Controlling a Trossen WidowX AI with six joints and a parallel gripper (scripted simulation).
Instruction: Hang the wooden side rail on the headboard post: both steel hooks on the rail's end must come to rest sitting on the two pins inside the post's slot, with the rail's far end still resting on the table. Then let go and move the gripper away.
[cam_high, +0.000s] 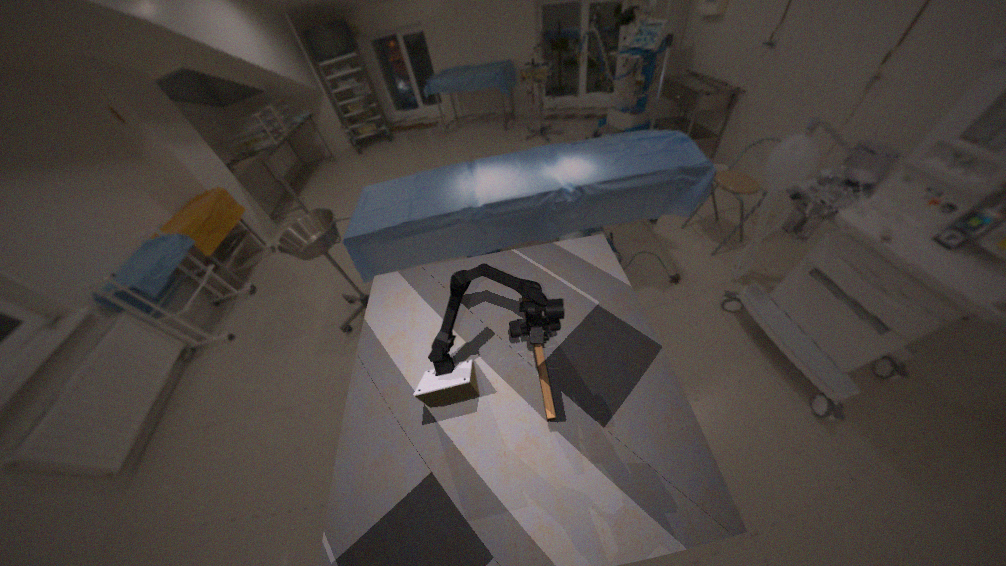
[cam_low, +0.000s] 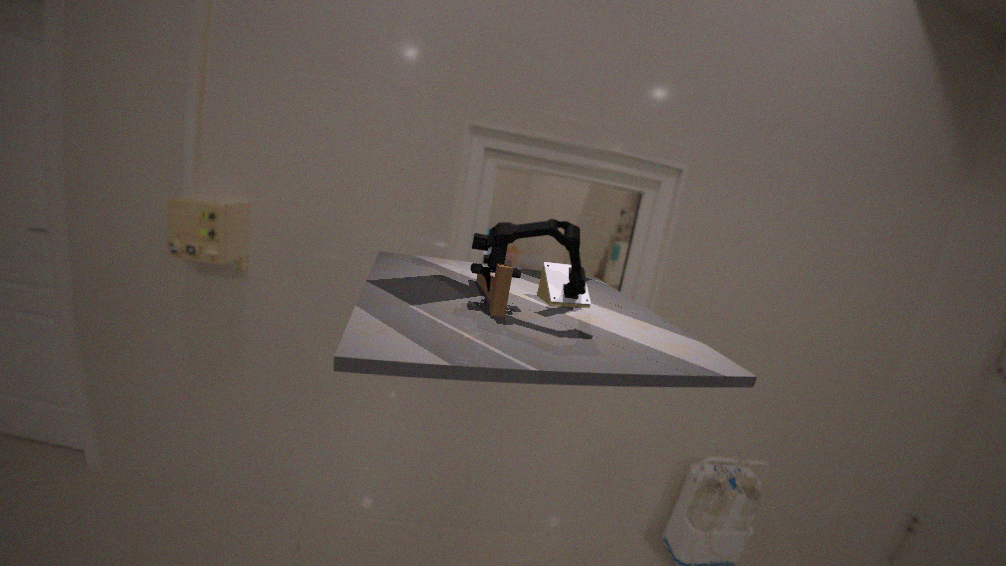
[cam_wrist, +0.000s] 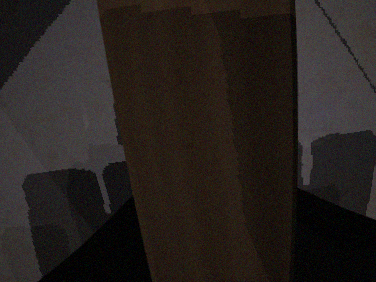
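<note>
My gripper tip is now 1 cm short of the headboard post, 13 cm to the right of it and 4 cm below it.
</note>
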